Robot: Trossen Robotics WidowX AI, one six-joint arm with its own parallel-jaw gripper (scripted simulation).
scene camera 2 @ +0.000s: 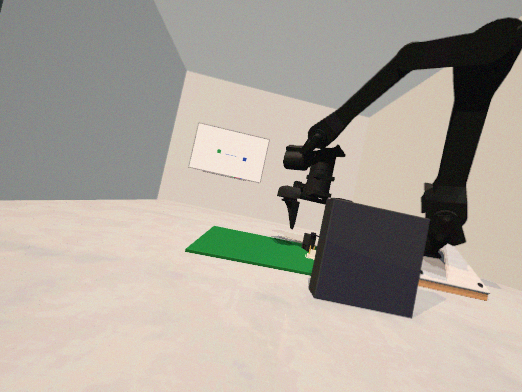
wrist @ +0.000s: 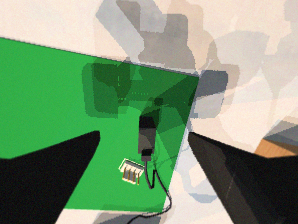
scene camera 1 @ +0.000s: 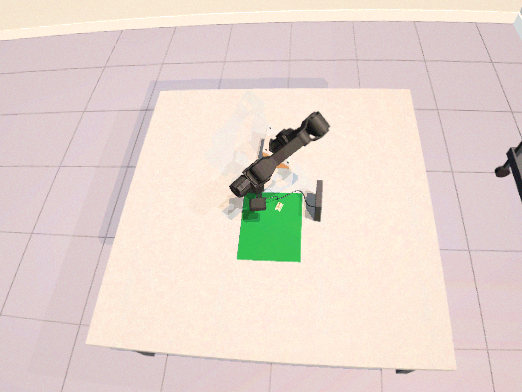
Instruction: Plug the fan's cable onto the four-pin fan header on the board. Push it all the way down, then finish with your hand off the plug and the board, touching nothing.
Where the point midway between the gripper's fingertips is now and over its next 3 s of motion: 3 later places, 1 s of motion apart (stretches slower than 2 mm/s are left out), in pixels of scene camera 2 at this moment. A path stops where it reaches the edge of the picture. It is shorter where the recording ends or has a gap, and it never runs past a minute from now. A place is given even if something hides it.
The gripper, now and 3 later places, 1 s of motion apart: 308, 232; 308, 233; 314, 227; 317, 229
